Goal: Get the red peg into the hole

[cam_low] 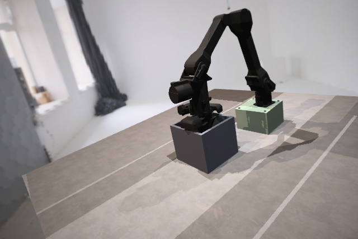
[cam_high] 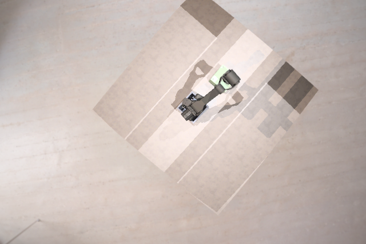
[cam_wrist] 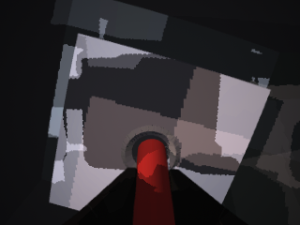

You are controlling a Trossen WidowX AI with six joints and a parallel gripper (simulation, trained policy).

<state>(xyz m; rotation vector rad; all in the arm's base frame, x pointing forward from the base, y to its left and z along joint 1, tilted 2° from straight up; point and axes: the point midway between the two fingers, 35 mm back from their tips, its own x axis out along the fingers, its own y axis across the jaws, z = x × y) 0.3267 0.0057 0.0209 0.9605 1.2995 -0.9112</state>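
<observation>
The red peg lies 10 mm above my gripper tip.
</observation>
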